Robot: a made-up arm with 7 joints.
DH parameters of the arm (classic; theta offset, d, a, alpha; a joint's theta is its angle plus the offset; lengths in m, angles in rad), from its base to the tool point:
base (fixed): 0 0.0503 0.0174 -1.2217
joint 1: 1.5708 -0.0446 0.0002 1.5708
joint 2: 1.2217 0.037 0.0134 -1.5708
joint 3: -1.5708 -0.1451 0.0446 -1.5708
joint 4: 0 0.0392 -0.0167 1.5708
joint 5: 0 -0.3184 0.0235 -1.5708
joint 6: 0 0.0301 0.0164 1.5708
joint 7: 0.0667 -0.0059 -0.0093 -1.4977
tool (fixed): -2.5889 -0.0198 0 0
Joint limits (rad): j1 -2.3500..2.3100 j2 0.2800..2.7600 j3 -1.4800..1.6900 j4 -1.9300..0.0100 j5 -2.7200..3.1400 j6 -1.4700..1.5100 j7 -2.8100..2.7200
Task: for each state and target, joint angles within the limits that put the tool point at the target. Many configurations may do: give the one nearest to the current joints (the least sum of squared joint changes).
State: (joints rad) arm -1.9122 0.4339 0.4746 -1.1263 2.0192 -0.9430 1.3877
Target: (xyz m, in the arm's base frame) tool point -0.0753 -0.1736 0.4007
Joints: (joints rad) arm -2.1025 0.2800 -0.2189 -1.8485 2.0270 -1.1478 1.3820
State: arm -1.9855 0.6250 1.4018 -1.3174 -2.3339 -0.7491 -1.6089
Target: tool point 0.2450 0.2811 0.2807
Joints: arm -1.8204 0.5356 1.5170 -1.0406 -2.3734 -0.7461 -1.5769
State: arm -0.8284 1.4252 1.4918 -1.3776 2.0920 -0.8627 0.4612
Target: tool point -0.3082 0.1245 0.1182
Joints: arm -1.2663 1.6584 1.6900 -1.8614 2.0018 -0.8875 0.4876
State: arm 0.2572 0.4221 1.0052 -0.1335 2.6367 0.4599 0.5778
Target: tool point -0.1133 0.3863 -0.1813
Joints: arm 0.4616 0.8219 1.0633 -0.3164 2.5954 0.4743 0.5880
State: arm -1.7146 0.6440 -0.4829 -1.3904 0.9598 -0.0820 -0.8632
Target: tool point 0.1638 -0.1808 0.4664
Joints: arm -1.9168 0.6090 -0.4081 -1.2035 0.9787 -0.1015 -0.8921
